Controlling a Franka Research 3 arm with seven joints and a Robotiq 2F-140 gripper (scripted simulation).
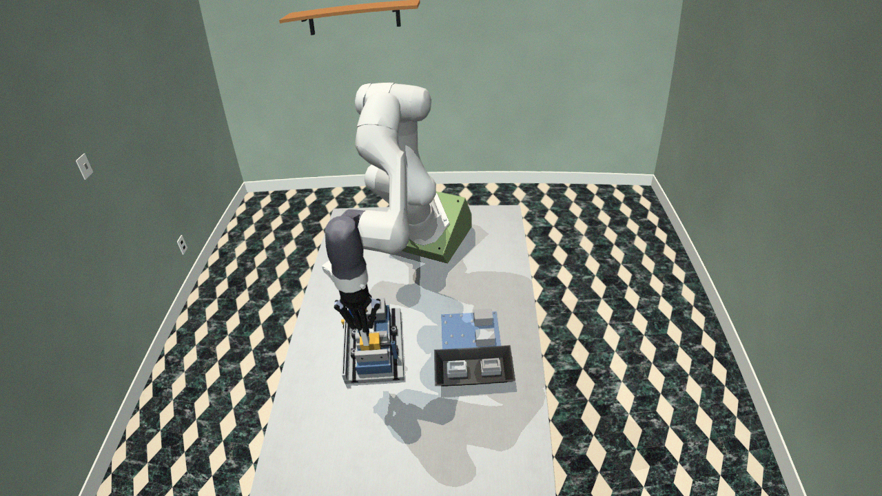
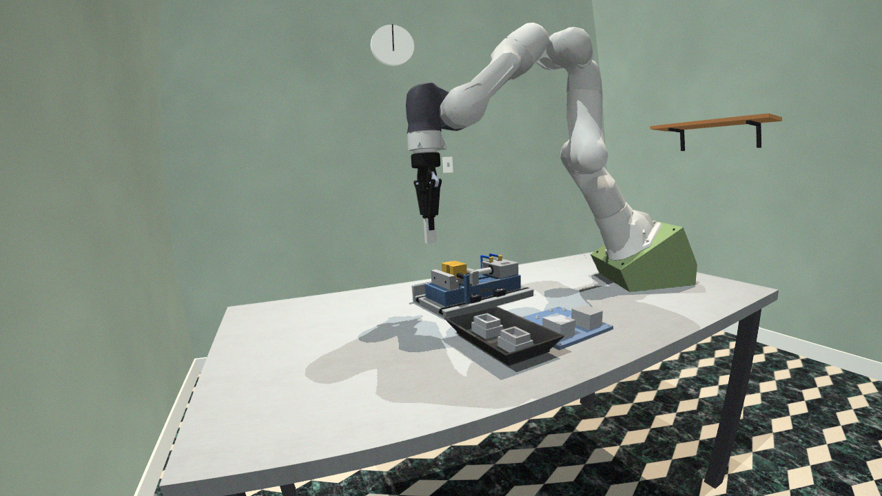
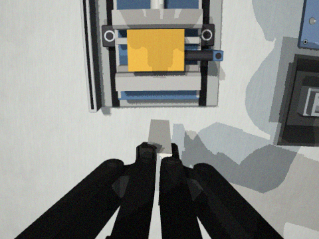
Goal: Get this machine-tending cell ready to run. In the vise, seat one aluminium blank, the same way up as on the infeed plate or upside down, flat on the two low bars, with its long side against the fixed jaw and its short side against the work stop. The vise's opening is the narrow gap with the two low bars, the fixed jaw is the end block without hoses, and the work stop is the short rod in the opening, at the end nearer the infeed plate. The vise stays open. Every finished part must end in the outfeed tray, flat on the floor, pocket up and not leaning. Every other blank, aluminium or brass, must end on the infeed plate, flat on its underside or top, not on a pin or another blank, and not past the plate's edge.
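Right now my hand is 120 mm above the brass blank and 70 mm past it. From my hand the other things lie so: hose block 230 mm behind, 140 mm below, 10 mm to the left; white rod 150 mm behind, 140 mm below, 10 mm to the left; vise 180 mm below, 130 mm behind, 10 mm to the left.
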